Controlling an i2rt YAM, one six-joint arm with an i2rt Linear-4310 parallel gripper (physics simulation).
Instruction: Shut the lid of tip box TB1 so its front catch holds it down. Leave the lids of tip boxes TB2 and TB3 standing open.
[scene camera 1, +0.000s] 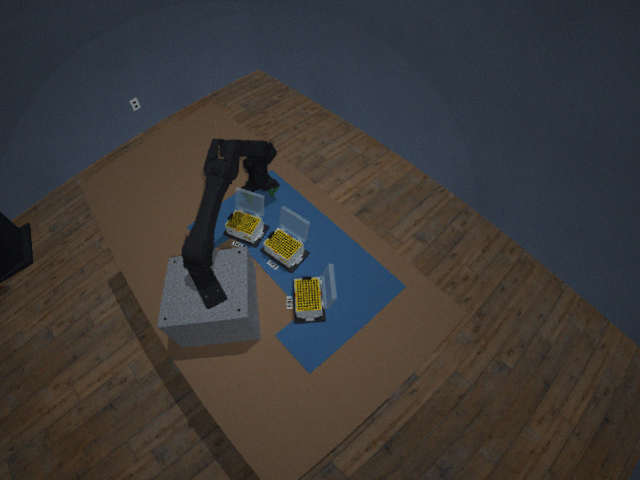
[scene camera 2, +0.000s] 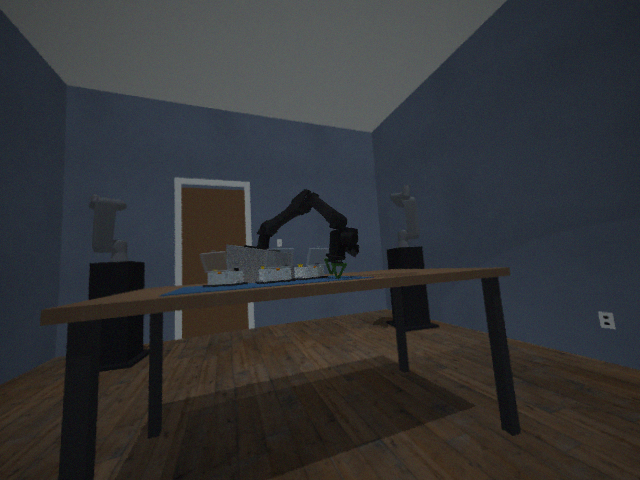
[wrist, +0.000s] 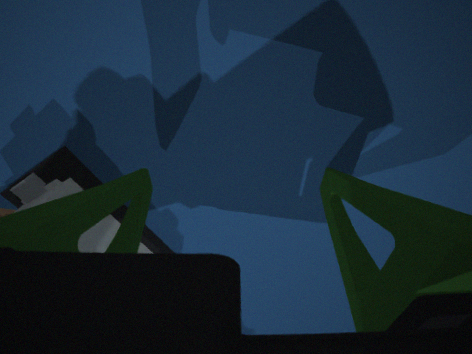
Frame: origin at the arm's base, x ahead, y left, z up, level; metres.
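Seen in the pictures: gripper, between the fingertips: (scene camera 1: 260, 200) (scene camera 2: 334, 276) (wrist: 236, 177); arm's base, origin of its link: (scene camera 1: 206, 282) (scene camera 2: 262, 249).
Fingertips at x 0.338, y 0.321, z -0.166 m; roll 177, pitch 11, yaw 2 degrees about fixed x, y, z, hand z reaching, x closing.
Offsets run from my fingertips to a thing's top centre. "*": to the spot under its first point. Level surfaces: height alone.
Three tip boxes with yellow racks stand in a bent row, clear lids upright; their labels are too blurred to read surely. The upper-left box {dx -0.128, dy -0.102, dz +0.059 m} (scene camera 1: 244, 225) (scene camera 2: 309, 272) has its lid {* dx -0.048, dy -0.072, dz +0.090 m} (scene camera 1: 254, 203) (scene camera 2: 316, 255) open. The middle box {dx -0.052, dy -0.270, dz +0.059 m} (scene camera 1: 283, 248) (scene camera 2: 275, 274) has its lid (scene camera 1: 295, 223) open. The lower-right box {dx -0.083, dy -0.475, dz +0.059 m} (scene camera 1: 308, 297) (scene camera 2: 225, 277) has its lid (scene camera 1: 331, 283) open. My gripper (scene camera 1: 262, 194) (scene camera 2: 336, 270) (wrist: 236, 177) is open and empty, low over the mat, behind the upper-left box's lid. One finger shows through that lid; contact cannot be told.
A blue mat {dz -0.008 m} (scene camera 1: 356, 279) (wrist: 290, 295) lies under the boxes on the brown table (scene camera 1: 382, 361) (scene camera 2: 439, 276). The grey speckled base block (scene camera 1: 206, 320) stands beside them. In the wrist view, a dark tray corner {* dx -0.114, dy -0.008, dz +0.001 m} (wrist: 62, 160) shows at the left, partly behind a finger.
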